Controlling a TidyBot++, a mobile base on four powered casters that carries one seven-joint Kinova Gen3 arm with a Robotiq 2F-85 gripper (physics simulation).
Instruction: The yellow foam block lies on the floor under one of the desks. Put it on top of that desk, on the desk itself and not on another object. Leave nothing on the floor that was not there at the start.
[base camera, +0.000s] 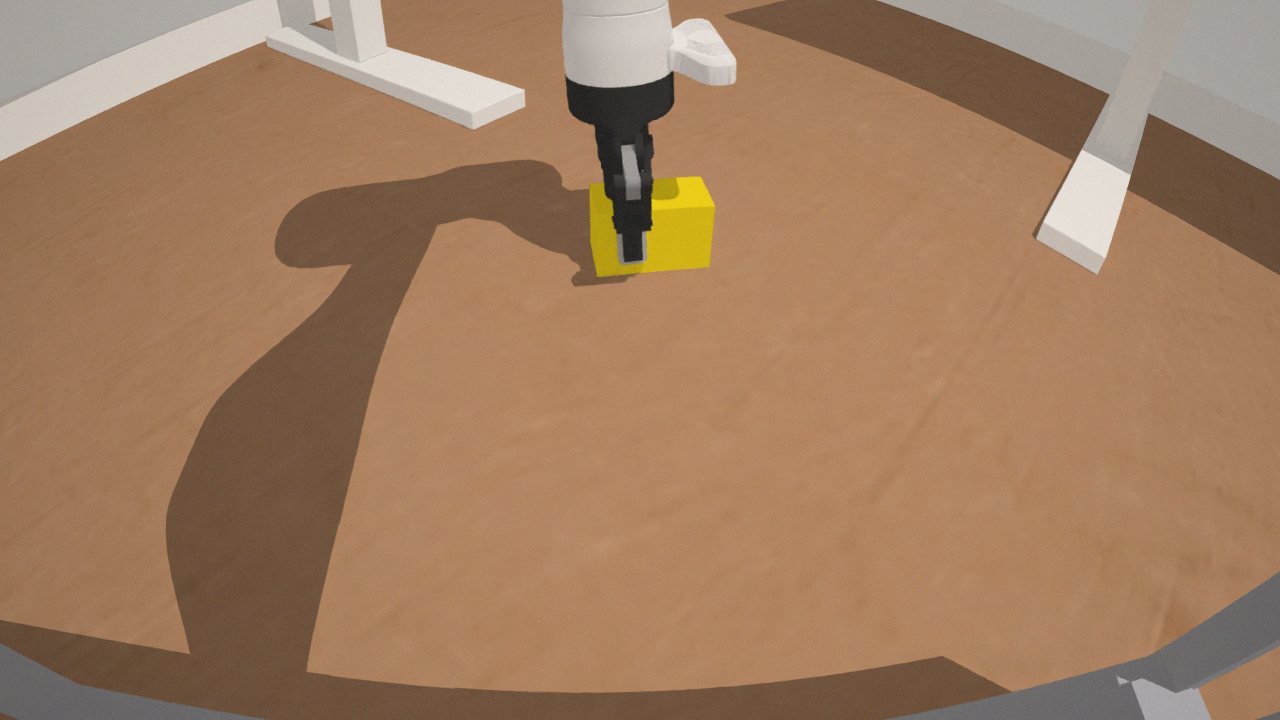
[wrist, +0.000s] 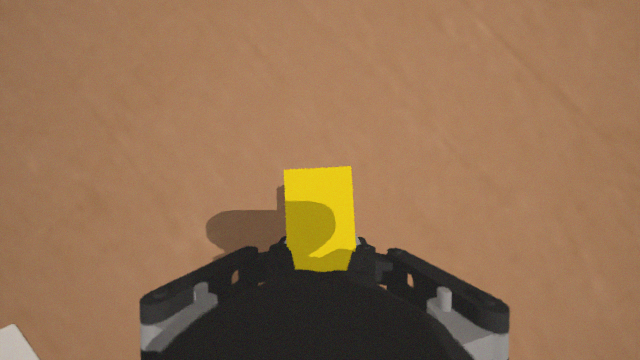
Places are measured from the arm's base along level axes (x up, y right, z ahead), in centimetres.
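Pixels of known places: gripper, fingertip midpoint: (base camera: 629, 243) (wrist: 322, 241).
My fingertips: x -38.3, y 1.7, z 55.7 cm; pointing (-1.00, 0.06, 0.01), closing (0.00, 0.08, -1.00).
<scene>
For each thing: its top centre in the pictures, then the offset to it from my fingertips. "*": a spot on its surface instead.
- yellow foam block, top centre: (wrist: 320, 236) (base camera: 651, 194) dx +4.6, dy +1.6, dz +0.2 cm
- white desk foot, surface spot: (base camera: 402, 78) * dx +1.1, dy -29.1, dz +38.5 cm
- white foot with a slanting leg, surface spot: (base camera: 1084, 201) * dx +1.1, dy +53.5, dz +10.6 cm
- white corner, surface spot: (wrist: 15, 345) * dx -0.6, dy -13.0, dz +29.1 cm
The yellow foam block (base camera: 682, 237) (wrist: 320, 185) is a box standing on the brown floor in the base camera view, near the top middle. My gripper (base camera: 631, 246) (wrist: 322, 241) points down from above and is shut on the yellow foam block, with one finger on each side of it. In the base camera view the near finger covers part of the block's front face; the far finger is hidden behind the block. In the wrist view both fingers touch the block's sides near its lower end. The desk's top does not show in either view.
A white desk foot (base camera: 402, 78) lies at the upper left and another white foot with a slanting leg (base camera: 1084, 201) stands at the right. Pale walls run behind both. A white corner (wrist: 15, 345) shows at the lower left of the wrist view.
</scene>
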